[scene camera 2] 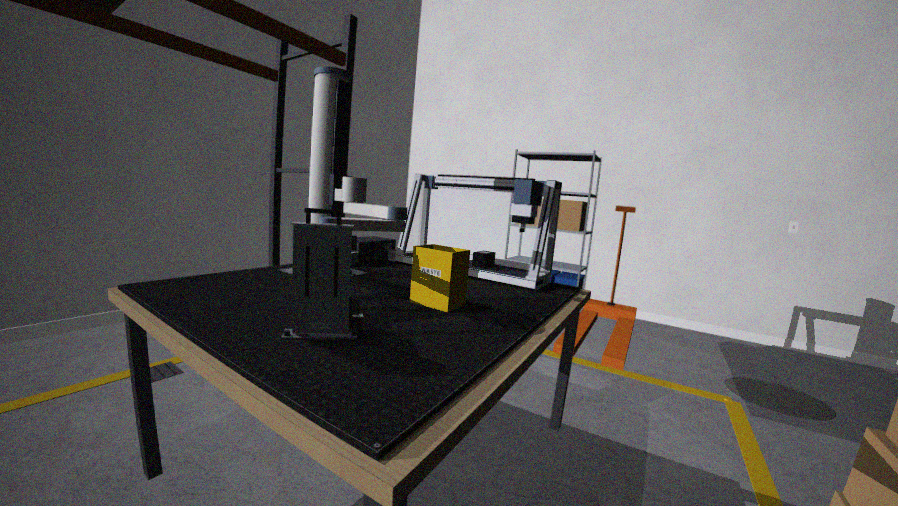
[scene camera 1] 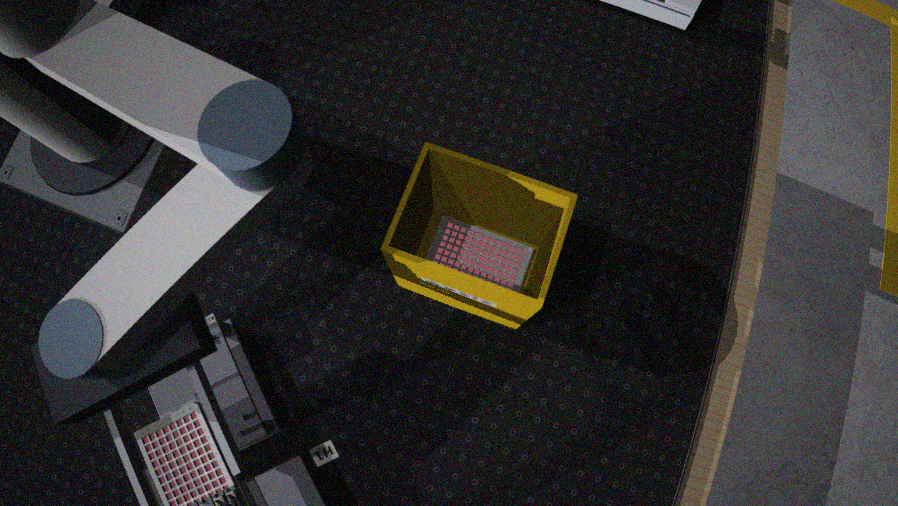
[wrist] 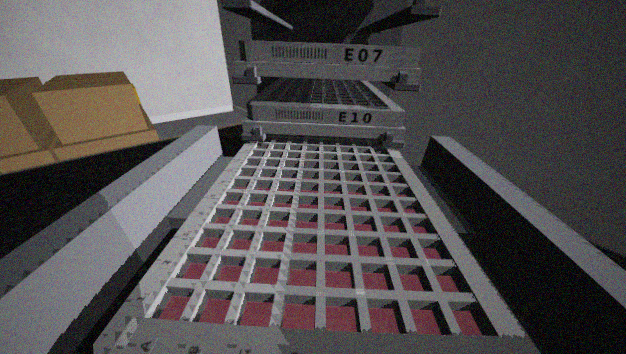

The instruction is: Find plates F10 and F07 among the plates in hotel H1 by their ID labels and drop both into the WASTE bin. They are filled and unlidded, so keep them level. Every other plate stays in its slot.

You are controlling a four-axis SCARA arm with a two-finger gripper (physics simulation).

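Pixels of known places: gripper, between the fingertips: (scene camera 1: 196, 493) (wrist: 321, 150); arm's base, origin of its link: (scene camera 1: 99, 125).
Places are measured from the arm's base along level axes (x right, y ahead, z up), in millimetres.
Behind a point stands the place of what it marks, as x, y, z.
My gripper (scene camera 1: 188, 484) {376, 466, 178} (wrist: 321, 150) {376, 466, 178} is shut on a filled, unlidded plate (scene camera 1: 182, 449) {342, 433, 171} (wrist: 320, 235) {341, 428, 175} with pink wells, plate F07. It looks level, in front of hotel H1 (scene camera 2: 322, 257) {492, 591, 215}, a dark tower in scene view 2. The held plate's ID label is hidden. In the wrist view, plate E10 (wrist: 325, 116) {386, 475, 190} and plate E07 (wrist: 327, 54) {386, 476, 218} sit one above the other on their rails, beyond and above the held plate's far end. The yellow WASTE bin (scene camera 1: 521, 306) {86, 709, 184} (scene camera 2: 433, 292) {86, 663, 68} stands on the table and holds another pink-welled plate (scene camera 1: 493, 254) {6, 667, 28}, whose label is hidden.
The arm's links (scene camera 1: 157, 264) {174, 401, 290} reach above the table left of the bin. The H1 tag (scene camera 1: 324, 453) {318, 548, 13} lies right of the held plate. A white gantry machine (scene camera 1: 675, 12) {-451, 822, 55} (scene camera 2: 468, 181) {-623, 374, 489} stands beyond the bin. The wooden table edge (scene camera 1: 747, 251) {-128, 1021, 0} runs down the right side.
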